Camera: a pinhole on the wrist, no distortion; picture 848 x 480 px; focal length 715.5 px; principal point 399.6 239.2 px. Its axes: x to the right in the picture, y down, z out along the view. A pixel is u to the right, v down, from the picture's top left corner.
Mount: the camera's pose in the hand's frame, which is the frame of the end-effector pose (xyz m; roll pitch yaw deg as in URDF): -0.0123 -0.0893 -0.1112 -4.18 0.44 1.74
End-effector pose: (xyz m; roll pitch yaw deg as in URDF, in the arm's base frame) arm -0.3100 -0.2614 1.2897 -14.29 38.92 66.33
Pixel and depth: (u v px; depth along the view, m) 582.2 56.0 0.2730
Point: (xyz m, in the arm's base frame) -0.1579 -0.1430 1.4026
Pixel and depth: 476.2 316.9 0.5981
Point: -0.3047 0.0968 1.6143
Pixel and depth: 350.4 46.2 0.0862
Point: -0.2147 -0.3152 1.3031
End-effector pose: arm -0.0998 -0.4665 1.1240 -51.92 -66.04 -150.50
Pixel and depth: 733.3 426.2 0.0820
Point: -0.1168 -0.4047 1.1591
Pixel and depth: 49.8 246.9 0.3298
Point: 0.1744 -0.4620 1.0431
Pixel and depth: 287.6 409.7 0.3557
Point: 0.1270 -0.5671 1.1146
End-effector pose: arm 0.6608 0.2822 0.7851 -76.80 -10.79 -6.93
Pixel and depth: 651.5 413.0 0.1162
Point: 0.6779 0.2706 0.8401
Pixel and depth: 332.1 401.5 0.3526
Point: 0.6366 0.5190 0.8146
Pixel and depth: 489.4 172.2 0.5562
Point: 0.7344 0.6888 0.9911
